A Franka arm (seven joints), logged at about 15 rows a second.
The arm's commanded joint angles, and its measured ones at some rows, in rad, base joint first. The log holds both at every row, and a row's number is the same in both.
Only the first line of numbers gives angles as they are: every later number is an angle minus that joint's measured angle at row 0.
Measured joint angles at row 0:
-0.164, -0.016, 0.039, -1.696, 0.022, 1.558, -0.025
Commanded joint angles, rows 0 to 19:
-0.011, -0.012, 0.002, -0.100, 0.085, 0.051, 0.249
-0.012, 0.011, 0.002, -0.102, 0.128, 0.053, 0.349
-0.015, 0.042, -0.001, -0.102, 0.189, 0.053, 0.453
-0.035, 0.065, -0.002, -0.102, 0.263, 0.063, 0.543
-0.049, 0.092, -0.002, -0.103, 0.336, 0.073, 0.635
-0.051, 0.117, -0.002, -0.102, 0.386, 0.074, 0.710
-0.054, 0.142, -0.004, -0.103, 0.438, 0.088, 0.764
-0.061, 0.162, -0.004, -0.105, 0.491, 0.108, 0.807
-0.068, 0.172, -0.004, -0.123, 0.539, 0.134, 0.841
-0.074, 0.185, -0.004, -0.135, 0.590, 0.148, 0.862
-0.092, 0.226, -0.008, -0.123, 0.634, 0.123, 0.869
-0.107, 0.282, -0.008, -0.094, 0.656, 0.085, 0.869
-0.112, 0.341, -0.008, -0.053, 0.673, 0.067, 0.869
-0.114, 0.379, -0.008, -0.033, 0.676, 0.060, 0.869
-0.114, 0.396, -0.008, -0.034, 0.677, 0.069, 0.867
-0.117, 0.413, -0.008, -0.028, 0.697, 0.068, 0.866
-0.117, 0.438, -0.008, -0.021, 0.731, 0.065, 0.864
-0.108, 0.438, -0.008, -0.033, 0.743, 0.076, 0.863
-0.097, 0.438, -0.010, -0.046, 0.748, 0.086, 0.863
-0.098, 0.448, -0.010, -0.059, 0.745, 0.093, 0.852
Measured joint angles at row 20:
-0.100, 0.437, -0.013, -0.058, 0.723, 0.093, 0.851
